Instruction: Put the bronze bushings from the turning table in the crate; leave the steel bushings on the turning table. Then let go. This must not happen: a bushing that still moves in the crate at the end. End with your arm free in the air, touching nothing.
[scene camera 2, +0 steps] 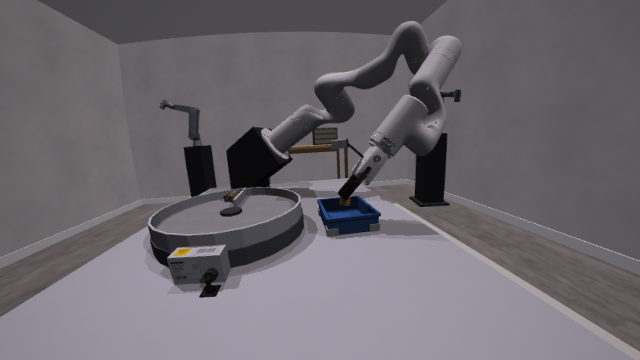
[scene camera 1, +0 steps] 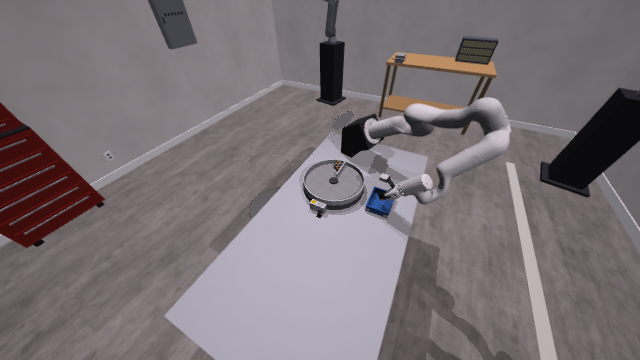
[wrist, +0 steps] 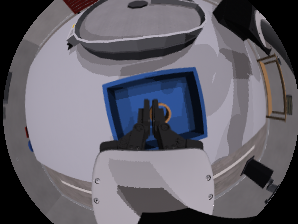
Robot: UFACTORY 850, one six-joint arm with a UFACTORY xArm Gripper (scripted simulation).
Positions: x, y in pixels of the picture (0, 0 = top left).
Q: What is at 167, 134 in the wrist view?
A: My gripper.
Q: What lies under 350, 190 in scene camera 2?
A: My gripper.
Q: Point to a blue crate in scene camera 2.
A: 360, 216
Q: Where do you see a blue crate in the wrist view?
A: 180, 89
